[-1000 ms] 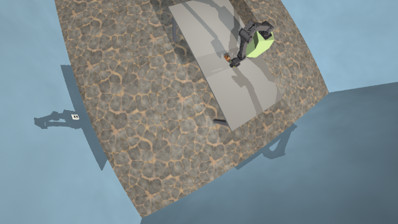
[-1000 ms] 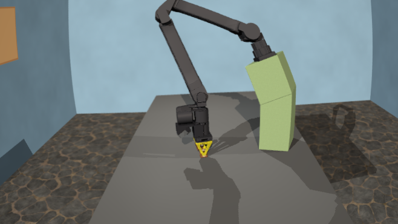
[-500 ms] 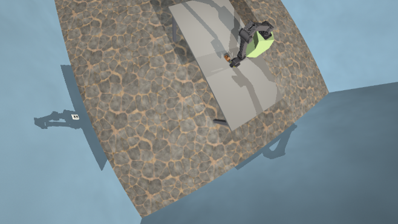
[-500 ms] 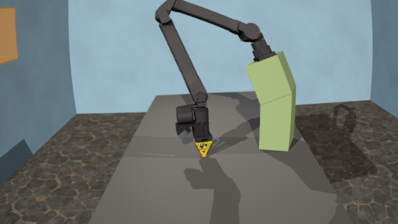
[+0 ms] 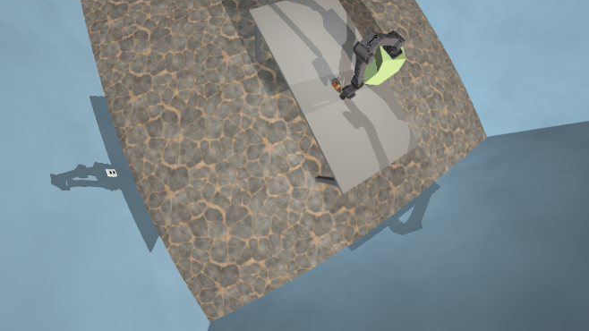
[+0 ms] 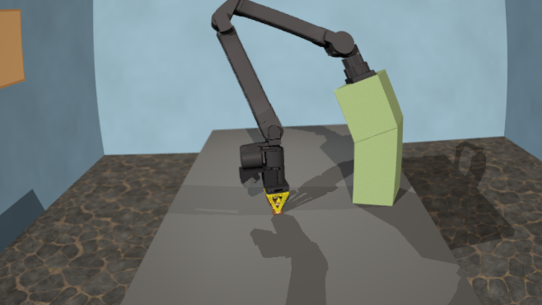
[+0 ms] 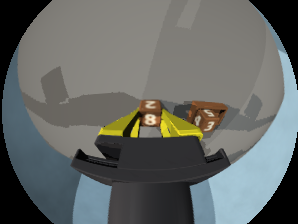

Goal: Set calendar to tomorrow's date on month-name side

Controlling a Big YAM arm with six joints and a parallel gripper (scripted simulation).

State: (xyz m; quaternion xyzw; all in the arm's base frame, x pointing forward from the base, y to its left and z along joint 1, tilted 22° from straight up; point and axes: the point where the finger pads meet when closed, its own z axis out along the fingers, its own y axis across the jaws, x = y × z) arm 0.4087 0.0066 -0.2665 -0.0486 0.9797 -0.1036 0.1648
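My gripper is now right at the brown number cube. From my hand the other things lie so: calendar tray (110 mm to the right, 10 mm below).
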